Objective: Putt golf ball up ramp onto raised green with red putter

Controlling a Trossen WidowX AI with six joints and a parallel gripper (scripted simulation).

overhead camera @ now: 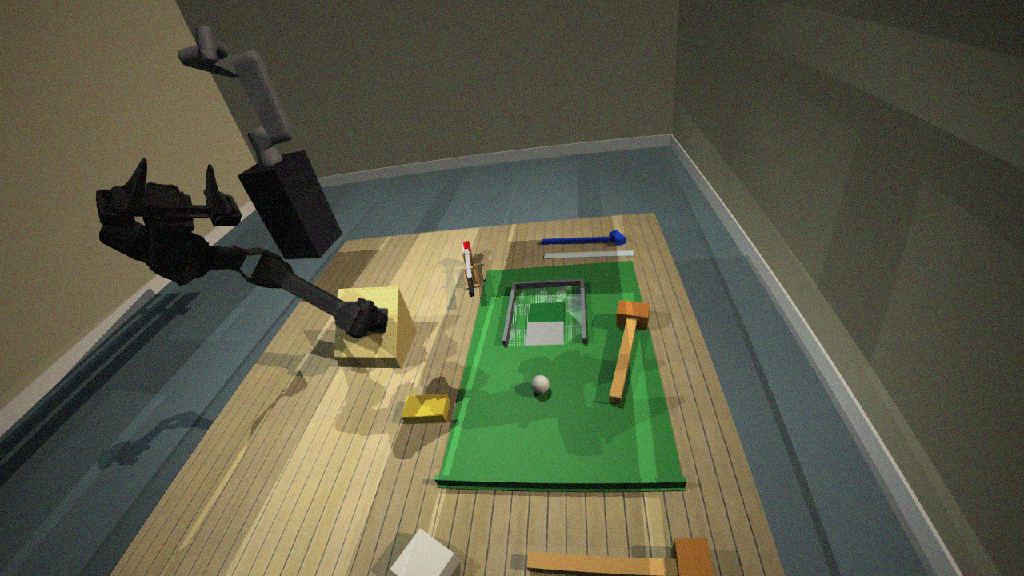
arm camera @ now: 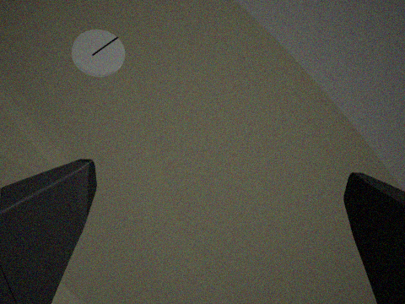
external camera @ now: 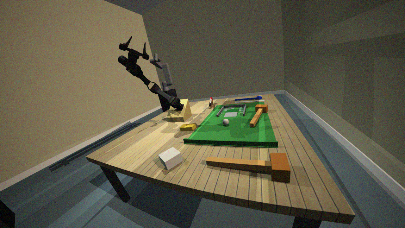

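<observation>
Now: gripper tip 65 cm above the yellow block, 18 cm short of it and 5 cm to the right of it. From my gripper tip the other things lie so: green mat 66 cm below, 47 cm ahead, 26 cm to the left; then white golf ball 64 cm below, 44 cm ahead, 13 cm to the left; then red putter 60 cm below, 55 cm to the left, 16 cm ahead.
</observation>
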